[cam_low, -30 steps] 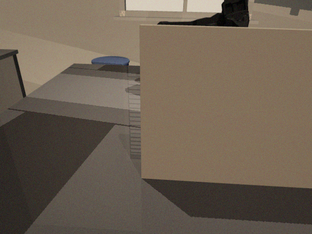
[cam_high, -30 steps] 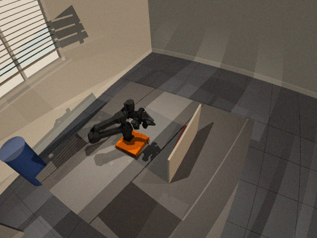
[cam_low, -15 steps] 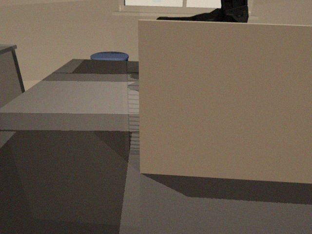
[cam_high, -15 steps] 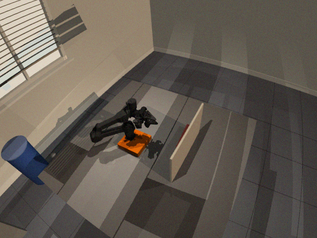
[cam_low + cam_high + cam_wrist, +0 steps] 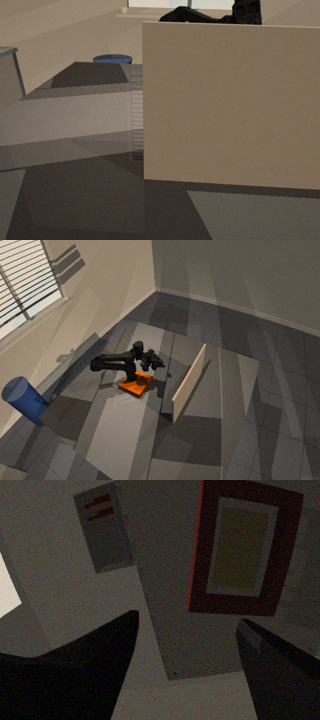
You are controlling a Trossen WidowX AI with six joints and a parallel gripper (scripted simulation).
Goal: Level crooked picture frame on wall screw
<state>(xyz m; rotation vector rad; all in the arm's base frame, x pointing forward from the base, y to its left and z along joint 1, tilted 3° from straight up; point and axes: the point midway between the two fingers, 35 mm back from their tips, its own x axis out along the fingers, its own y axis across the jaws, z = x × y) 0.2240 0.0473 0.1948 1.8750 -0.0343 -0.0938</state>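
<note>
My gripper tip is now 17 cm short of the picture frame, 8 cm above it and 1 cm to the left of it. From my gripper tip the other things lie so: beige wall panel 18 cm ahead, 9 cm below, 1 cm to the right.
</note>
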